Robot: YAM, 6 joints.
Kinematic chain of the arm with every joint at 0, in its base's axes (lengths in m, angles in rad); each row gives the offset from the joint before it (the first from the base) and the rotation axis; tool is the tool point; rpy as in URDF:
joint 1: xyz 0 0 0.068 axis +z
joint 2: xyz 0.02 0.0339 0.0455 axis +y
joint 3: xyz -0.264 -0.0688 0 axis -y
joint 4: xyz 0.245 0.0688 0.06 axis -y
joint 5: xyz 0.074 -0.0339 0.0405 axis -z
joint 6: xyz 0.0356 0 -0.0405 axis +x
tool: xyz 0 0 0 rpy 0 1.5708 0
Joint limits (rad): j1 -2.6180..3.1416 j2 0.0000..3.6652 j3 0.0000..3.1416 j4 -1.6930..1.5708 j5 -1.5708..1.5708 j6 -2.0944..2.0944
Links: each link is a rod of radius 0.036 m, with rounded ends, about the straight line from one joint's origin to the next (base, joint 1, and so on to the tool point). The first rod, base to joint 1, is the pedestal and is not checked.
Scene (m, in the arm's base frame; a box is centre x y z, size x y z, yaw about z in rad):
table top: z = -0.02
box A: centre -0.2 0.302 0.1 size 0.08 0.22 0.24 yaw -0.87
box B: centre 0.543 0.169 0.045 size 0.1 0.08 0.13 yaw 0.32
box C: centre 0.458 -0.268 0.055 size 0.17 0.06 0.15 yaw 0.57
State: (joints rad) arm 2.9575 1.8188 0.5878 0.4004 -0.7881 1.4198
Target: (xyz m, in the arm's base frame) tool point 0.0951 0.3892 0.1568
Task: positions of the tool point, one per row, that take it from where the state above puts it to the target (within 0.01 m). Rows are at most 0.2 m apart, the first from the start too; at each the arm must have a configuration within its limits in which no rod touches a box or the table.
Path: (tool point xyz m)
1: -0.3432 0.0246 0.2033
2: -0.3412 0.0111 0.3453
3: -0.2753 -0.0048 0.4847
4: -0.1505 -0.0146 0.5940
5: -0.2194 0.0437 0.5524
6: -0.2543 0.1306 0.4996
7: -0.2467 0.2283 0.4379
8: -0.1968 0.3170 0.3701
9: -0.1128 0.3798 0.2987
10: -0.0096 0.4051 0.2267
11: 0.0951 0.3892 0.1568

